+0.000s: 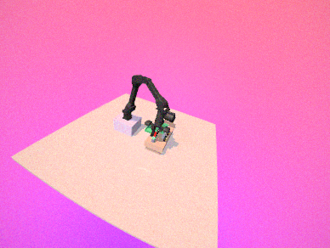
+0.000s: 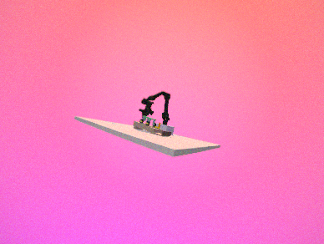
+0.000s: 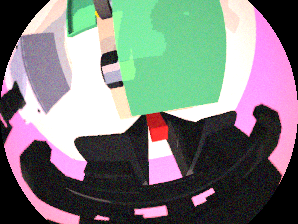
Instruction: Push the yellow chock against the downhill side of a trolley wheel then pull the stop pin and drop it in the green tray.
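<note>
The yellow chock is 20 mm behind my gripper tip, 200 mm to the left of it and 50 mm below it. Round my gripper tip: trolley 20 mm ahead, 100 mm to the left, 20 mm below; then red-headed stop pin right at my gripper tip.
</note>
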